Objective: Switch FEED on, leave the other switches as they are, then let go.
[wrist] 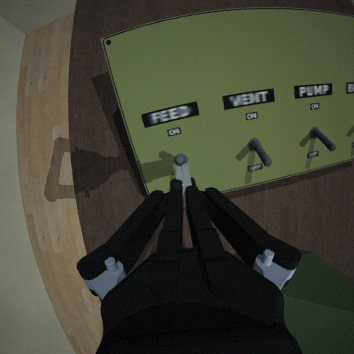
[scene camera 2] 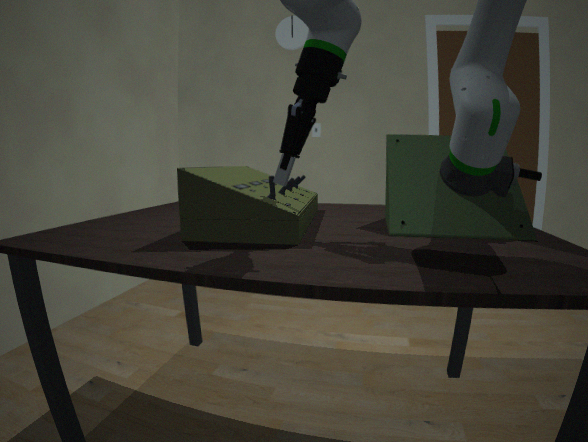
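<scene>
Both scene camera 2 and the wrist view show my gripper. On my gripper, (scene camera 2: 296, 132) and (wrist: 147, 242) are the same spot.
</scene>
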